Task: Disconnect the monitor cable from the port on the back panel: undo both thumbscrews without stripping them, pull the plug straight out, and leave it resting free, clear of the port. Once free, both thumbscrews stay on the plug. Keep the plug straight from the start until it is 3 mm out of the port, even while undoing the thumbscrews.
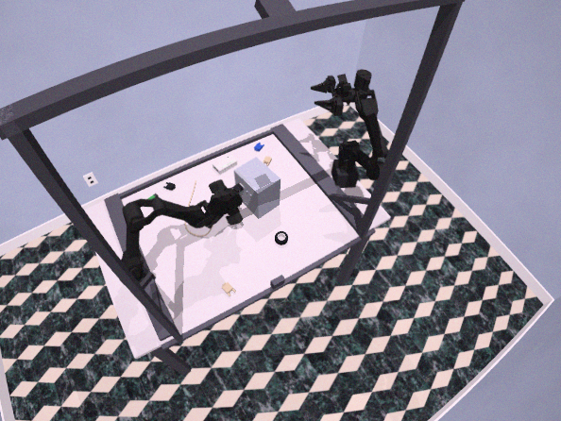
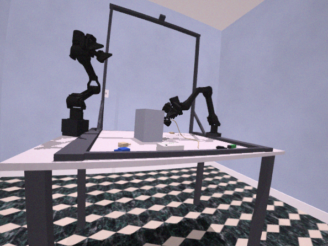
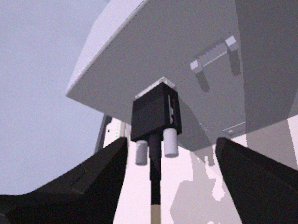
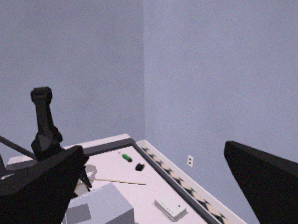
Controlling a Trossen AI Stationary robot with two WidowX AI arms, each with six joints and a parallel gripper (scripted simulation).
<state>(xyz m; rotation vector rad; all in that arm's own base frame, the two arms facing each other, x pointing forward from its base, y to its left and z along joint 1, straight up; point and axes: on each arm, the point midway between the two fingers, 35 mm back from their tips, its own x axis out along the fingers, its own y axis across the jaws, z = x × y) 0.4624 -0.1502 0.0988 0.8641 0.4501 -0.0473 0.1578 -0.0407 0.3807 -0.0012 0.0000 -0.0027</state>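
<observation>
Now: left hand 2 cm short of the grey box, 13 cm to the left of it and 5 cm above it.
</observation>
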